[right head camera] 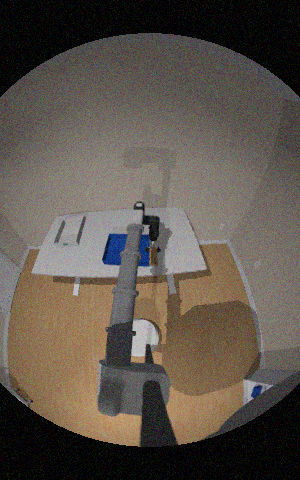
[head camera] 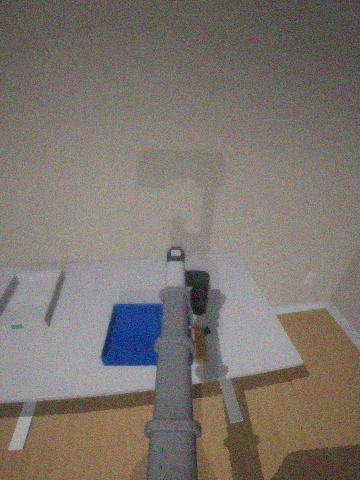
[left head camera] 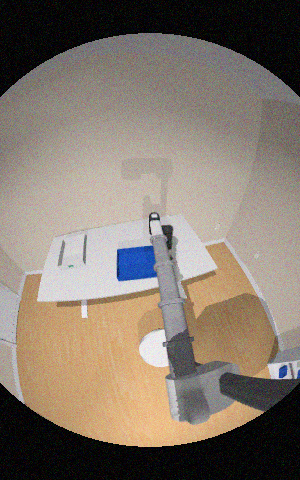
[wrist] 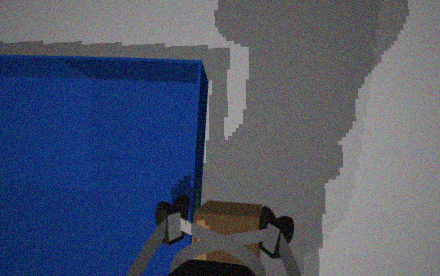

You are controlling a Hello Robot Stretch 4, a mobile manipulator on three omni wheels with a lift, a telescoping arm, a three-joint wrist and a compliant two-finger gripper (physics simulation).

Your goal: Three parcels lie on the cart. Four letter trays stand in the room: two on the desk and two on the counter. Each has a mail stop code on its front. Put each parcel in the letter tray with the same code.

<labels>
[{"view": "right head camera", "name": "white letter tray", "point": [69,232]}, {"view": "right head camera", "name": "white desk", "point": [83,260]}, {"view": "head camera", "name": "white desk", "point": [63,361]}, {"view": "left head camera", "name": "white desk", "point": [97,278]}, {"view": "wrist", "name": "gripper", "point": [221,216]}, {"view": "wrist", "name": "white desk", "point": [321,118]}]
</labels>
